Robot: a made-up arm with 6 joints.
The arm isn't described. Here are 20 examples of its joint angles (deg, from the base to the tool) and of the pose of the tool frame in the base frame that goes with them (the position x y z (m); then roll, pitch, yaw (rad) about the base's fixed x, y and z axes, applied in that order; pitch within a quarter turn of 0, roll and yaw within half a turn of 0).
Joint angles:
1: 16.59 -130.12 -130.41 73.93 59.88 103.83
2: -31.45 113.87 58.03 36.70 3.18 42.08
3: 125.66 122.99 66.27 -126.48 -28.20 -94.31
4: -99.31 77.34 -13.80 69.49 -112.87 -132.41
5: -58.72 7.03 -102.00 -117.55 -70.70 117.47
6: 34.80 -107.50 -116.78 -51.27 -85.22 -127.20
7: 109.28 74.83 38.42 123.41 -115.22 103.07
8: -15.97 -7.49 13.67 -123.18 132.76 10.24
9: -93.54 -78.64 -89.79 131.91 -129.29 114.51
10: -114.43 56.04 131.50 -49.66 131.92 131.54
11: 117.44 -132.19 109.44 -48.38 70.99 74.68
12: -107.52 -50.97 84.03 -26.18 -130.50 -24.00
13: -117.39 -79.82 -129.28 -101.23 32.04 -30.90
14: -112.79 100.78 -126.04 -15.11 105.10 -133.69
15: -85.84 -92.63 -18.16 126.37 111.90 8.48
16: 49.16 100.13 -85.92 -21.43 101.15 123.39
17: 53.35 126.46 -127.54 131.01 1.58 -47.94
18: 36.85 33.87 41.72 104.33 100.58 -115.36
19: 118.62 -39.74 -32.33 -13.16 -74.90 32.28
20: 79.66 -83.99 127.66 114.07 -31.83 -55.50
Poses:
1: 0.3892 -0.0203 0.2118 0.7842 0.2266 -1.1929
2: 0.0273 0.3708 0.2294 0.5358 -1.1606 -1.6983
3: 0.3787 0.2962 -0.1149 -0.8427 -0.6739 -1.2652
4: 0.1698 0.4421 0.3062 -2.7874 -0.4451 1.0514
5: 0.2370 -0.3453 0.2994 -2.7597 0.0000 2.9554
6: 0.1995 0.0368 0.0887 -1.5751 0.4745 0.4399
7: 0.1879 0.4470 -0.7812 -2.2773 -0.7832 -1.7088
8: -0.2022 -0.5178 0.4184 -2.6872 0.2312 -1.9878
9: 0.2269 -0.7791 0.3030 1.3904 0.7904 1.8710
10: 0.0489 -0.1821 0.7951 -0.4816 0.2551 -0.1112
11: -0.1663 -0.1152 0.4547 -1.4142 0.3639 1.7115
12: 0.2445 -0.5710 -0.1800 -0.4405 0.8469 2.1074
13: -0.0643 -0.3014 -0.0756 -0.6734 0.1989 -0.4190
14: 0.0342 0.0721 0.4397 2.7849 0.7199 1.5229
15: 0.2020 -0.4139 -0.1101 -2.9720 -0.6538 -1.9859
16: -0.2482 0.1661 0.0126 -1.1029 0.7432 0.3119
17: -0.0685 0.4596 0.1634 1.7180 0.3653 1.9166
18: -0.6274 -0.1163 -0.1046 -0.2687 -0.4017 -0.9550
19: 0.2795 -0.1911 -0.0990 -2.1795 -0.5584 3.0741
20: 0.0860 -0.7143 0.2979 0.0150 0.2825 -2.4825
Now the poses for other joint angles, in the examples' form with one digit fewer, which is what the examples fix.
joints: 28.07 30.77 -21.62 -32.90 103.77 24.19
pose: -0.506 -0.147 0.003 -1.827 -0.331 -0.776
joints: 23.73 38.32 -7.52 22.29 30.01 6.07
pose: -0.460 -0.021 -0.132 -0.548 -0.439 -0.242
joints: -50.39 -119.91 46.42 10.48 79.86 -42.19
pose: 0.344 -0.212 -0.029 0.194 0.144 2.067
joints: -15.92 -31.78 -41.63 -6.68 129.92 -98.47
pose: -0.143 -0.304 0.212 -1.676 -1.297 -1.037
